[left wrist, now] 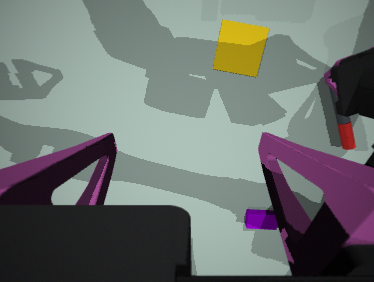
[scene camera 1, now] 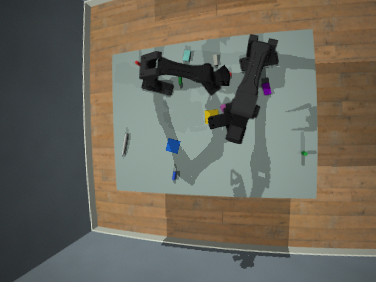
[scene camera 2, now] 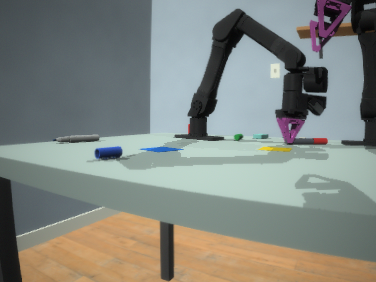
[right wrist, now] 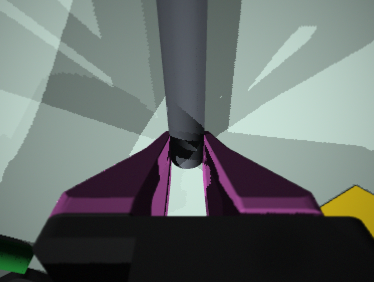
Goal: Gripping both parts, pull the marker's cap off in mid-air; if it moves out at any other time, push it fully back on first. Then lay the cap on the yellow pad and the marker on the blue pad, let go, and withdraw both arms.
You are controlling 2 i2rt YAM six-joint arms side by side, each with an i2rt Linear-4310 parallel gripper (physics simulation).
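Frame: origin at the left arm's base, x left, y back, z up, level; metres.
Seen in the pictures: left gripper, fingertip midpoint: (left wrist: 187, 140) (scene camera 2: 318, 45); right gripper, fingertip midpoint: (left wrist: 331, 75) (scene camera 1: 212, 88) (scene camera 2: 288, 143) (right wrist: 187, 140); left arm's base at its link origin: (scene camera 2: 374, 145); right arm's base at its link origin: (scene camera 1: 157, 86) (scene camera 2: 198, 138).
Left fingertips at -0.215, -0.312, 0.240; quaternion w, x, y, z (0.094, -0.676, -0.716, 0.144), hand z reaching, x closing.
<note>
Offsets run from my left fingertips to a thing's top centre, as dx, dy, dz.
The marker has a dark grey body @[-0.007, +0.248, -0.222] (scene camera 2: 306, 141) (right wrist: 186, 75) and a red cap @[+0.034, +0.269, -0.222] (scene camera 2: 320, 141) (left wrist: 346, 136) (scene camera 1: 230, 74); the cap is on, and it lies level at the table top. My right gripper (scene camera 2: 291, 142) (right wrist: 187, 140) is shut on the grey end of the body, away from the cap. My left gripper (left wrist: 187, 140) is open and empty, high above the table; the marker is off to its right in the left wrist view. The yellow pad @[-0.094, +0.066, -0.240] (scene camera 1: 210, 114) (scene camera 2: 275, 149) (left wrist: 241, 48) (right wrist: 355, 212) and the blue pad @[-0.350, -0.057, -0.240] (scene camera 1: 173, 145) (scene camera 2: 161, 149) lie flat and bare.
A blue cylinder @[-0.372, -0.232, -0.220] (scene camera 1: 174, 175) (scene camera 2: 108, 152) lies near the blue pad. A grey pen @[-0.669, +0.002, -0.221] (scene camera 1: 125, 144) (scene camera 2: 79, 138) lies at the far left. A green piece @[-0.231, +0.312, -0.220] (scene camera 1: 180, 81) (scene camera 2: 238, 137), a teal block @[-0.167, +0.443, -0.225] (scene camera 1: 187, 55) (scene camera 2: 260, 136) and a purple block @[+0.224, +0.153, -0.225] (scene camera 1: 266, 88) (left wrist: 261, 219) lie around the arms.
</note>
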